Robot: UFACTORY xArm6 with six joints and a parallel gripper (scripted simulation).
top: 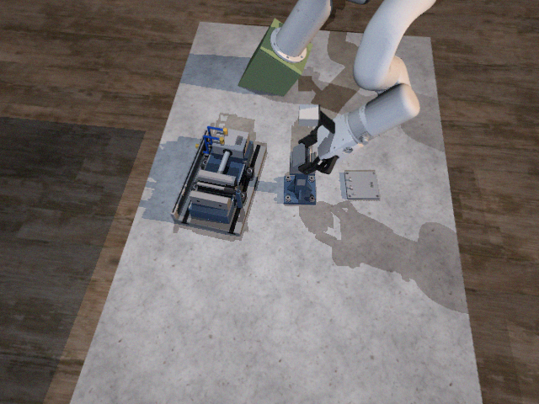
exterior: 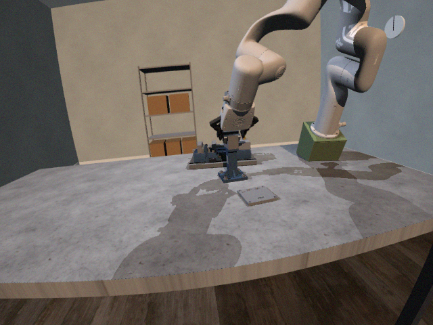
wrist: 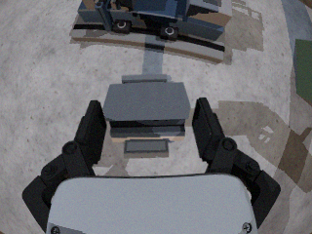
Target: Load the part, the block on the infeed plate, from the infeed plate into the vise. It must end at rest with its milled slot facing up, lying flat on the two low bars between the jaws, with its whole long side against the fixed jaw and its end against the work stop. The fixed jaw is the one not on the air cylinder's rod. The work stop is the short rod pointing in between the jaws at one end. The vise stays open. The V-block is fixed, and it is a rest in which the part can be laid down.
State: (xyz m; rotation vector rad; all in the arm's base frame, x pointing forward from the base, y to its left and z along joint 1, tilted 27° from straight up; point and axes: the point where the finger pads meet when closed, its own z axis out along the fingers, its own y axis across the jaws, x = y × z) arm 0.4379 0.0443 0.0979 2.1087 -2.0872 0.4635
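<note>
The part is right at my hand. Also, from my hand: air cylinder rod (22 cm to the right, 9 cm below, 1 cm behind); then air cylinder (21 cm to the right, 9 cm below, 9 cm behind); then blue vise body (22 cm to the right, 12 cm below, 1 cm ahead).
</note>
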